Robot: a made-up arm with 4 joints. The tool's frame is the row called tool.
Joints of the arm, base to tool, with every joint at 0 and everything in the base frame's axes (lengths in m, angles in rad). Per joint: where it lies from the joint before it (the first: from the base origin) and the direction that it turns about. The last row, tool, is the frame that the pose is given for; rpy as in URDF.
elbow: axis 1 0 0 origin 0.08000 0.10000 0.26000
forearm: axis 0 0 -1 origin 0.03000 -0.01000 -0.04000
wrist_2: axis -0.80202 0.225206 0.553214 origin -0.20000 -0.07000 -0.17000
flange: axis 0 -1 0 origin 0.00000 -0.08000 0.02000
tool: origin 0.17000 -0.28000 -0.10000 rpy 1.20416 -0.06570 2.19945
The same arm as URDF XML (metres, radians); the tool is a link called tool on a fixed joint. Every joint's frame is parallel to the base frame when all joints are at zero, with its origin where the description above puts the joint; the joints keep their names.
<robot name="arm">
<joint name="tool_joint" type="fixed"><parent link="link4"/><child link="tool"/><origin xyz="0.17 -0.28 -0.1" rpy="1.2042 -0.0657 2.1995"/></joint>
<joint name="flange" type="continuous"><parent link="link3"/><child link="link4"/><origin xyz="0 -0.08 0.02"/><axis xyz="0 -1 0"/></joint>
<joint name="wrist_2" type="continuous"><parent link="link2"/><child link="link3"/><origin xyz="-0.2 -0.07 -0.17"/><axis xyz="-0.80202 0.225206 0.553214"/></joint>
<joint name="forearm" type="continuous"><parent link="link1"/><child link="link2"/><origin xyz="0.03 -0.01 -0.04"/><axis xyz="0 0 -1"/></joint>
<joint name="elbow" type="continuous"><parent link="base"/><child link="link1"/><origin xyz="0.08 0.1 0.26"/><axis xyz="1 0 0"/></joint>
<link name="base"/>
<link name="link1"/>
<link name="link2"/>
<link name="link3"/>
<link name="link4"/>
<link name="tool"/>
</robot>

